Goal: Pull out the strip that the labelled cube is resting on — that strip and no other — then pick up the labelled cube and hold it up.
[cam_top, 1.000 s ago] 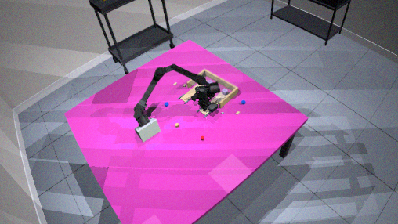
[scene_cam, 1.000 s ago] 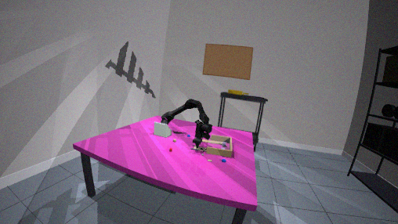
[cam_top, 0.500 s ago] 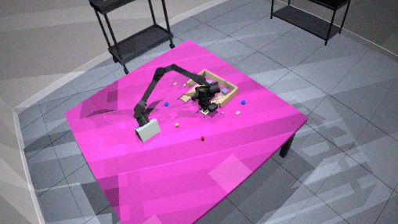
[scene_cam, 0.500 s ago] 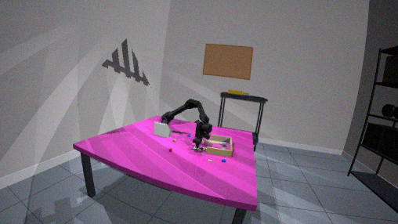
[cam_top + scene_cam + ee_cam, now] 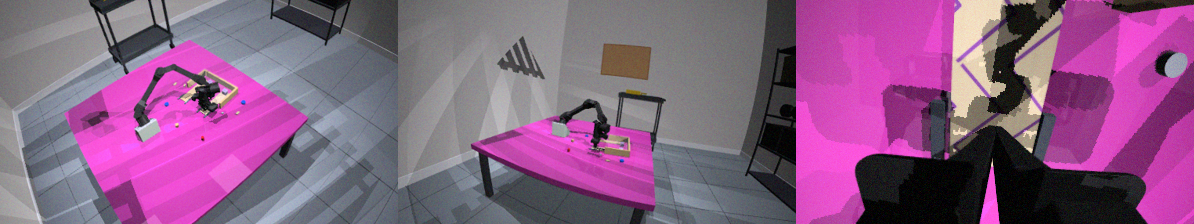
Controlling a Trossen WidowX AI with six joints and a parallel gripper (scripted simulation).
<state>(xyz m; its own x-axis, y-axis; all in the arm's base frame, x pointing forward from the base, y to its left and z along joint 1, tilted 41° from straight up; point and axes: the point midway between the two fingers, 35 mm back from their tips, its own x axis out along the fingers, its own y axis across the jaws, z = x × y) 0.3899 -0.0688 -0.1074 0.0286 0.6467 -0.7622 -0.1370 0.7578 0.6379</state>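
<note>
Right now the strip is 100 mm ahead of my gripper tip and 10 mm to the left of it. Also, from my gripper tip: red cylinder 160 mm behind, 160 mm to the right, 10 mm above.
</note>
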